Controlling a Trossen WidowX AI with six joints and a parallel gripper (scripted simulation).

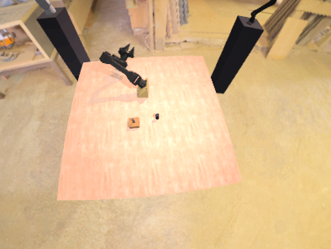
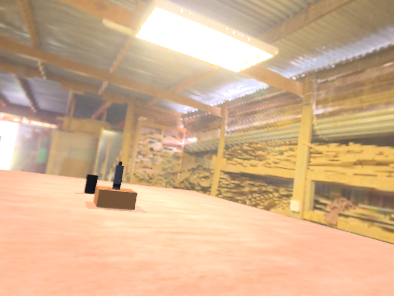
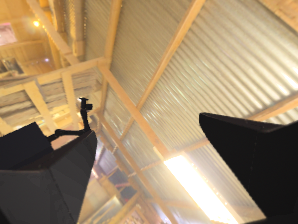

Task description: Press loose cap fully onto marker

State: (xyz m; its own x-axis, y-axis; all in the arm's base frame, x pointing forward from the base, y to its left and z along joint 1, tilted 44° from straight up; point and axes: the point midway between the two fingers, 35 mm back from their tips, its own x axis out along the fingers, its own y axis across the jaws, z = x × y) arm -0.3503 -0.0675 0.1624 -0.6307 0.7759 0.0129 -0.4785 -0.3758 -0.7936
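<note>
My gripper tip is now 63 cm short of the dark cylindrical cap, 27 cm to the right of it and 17 cm above it. From my gripper tip the other things lie so: brown holder block (70 cm ahead, 18 cm below, 10 cm to the left).
</note>
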